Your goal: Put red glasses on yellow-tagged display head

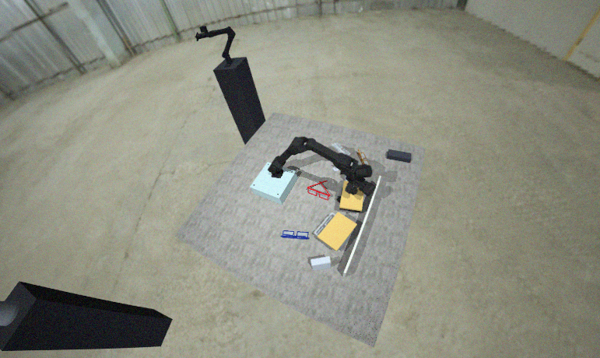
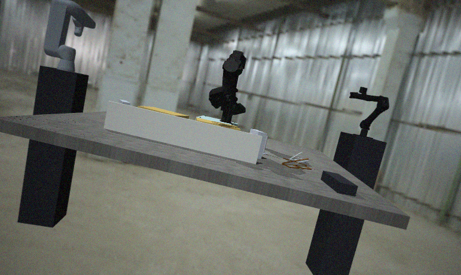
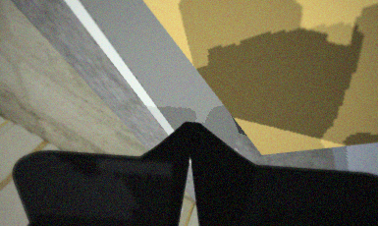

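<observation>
The white peg is 22 cm to the left of my gripper tip, 21 cm behind it and 11 cm below it. The rest, counted from my gripper tip: long white wall 16 cm to the right, 8 cm below, 1 cm ahead; then dark box 40 cm to the left, 21 cm ahead, 11 cm below.
</observation>
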